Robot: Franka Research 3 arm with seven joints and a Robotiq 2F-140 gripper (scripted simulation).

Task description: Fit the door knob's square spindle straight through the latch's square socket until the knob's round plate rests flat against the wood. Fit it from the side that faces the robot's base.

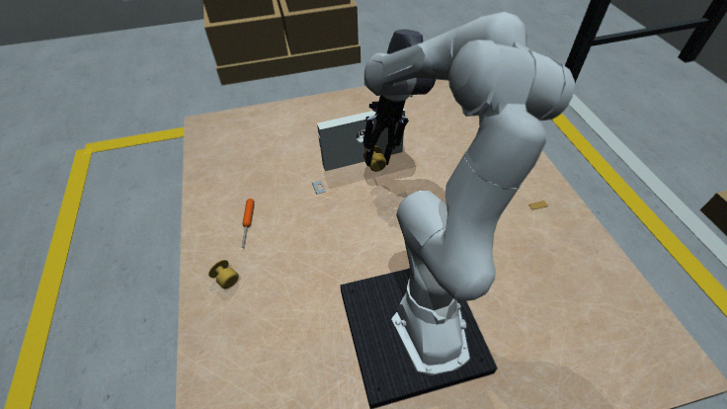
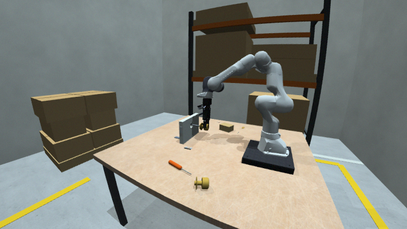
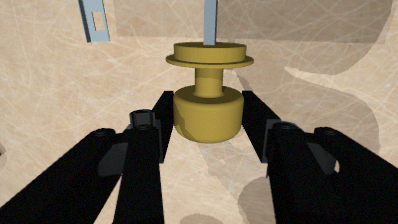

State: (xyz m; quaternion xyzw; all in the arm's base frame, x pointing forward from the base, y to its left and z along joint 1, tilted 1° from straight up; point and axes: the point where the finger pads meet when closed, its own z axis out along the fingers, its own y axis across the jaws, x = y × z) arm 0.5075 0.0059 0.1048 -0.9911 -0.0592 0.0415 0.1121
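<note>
The grey door panel is 150 mm ahead of my hand, 40 mm below it and 20 mm to the left of it. Round my hand: tan block: 330 mm to the right, 120 mm below, 70 mm behind; brass knob: 520 mm to the left, 250 mm behind, 120 mm below; orange screwdriver: 450 mm to the left, 130 mm below, 70 mm behind.
</note>
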